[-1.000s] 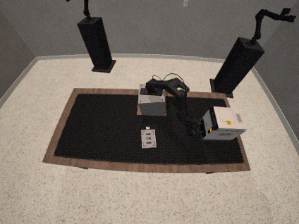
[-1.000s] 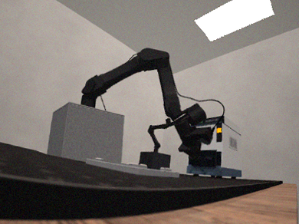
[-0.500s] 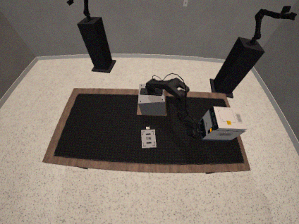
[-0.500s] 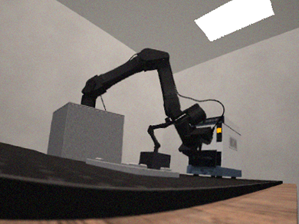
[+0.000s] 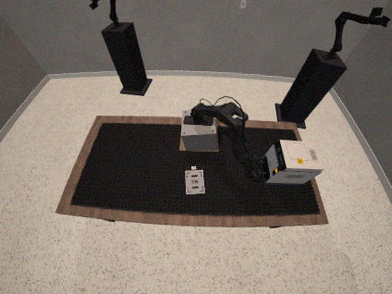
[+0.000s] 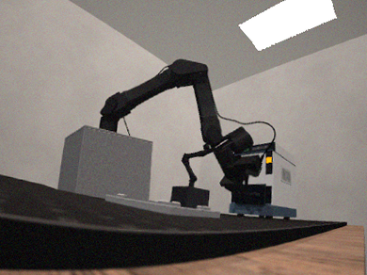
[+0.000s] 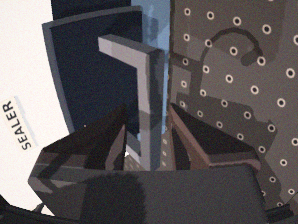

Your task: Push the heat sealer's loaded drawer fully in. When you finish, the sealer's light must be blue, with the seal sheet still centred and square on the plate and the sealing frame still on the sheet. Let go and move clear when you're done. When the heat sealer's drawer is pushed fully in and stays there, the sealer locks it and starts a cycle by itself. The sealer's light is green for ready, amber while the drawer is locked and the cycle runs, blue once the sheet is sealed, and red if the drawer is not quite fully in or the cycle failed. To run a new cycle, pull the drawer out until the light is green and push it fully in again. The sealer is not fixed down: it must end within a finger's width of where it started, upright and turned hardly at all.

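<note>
The sealer drawer lies 11 cm to the left of my hand, 1 cm below it and 1 cm behind it.
</note>
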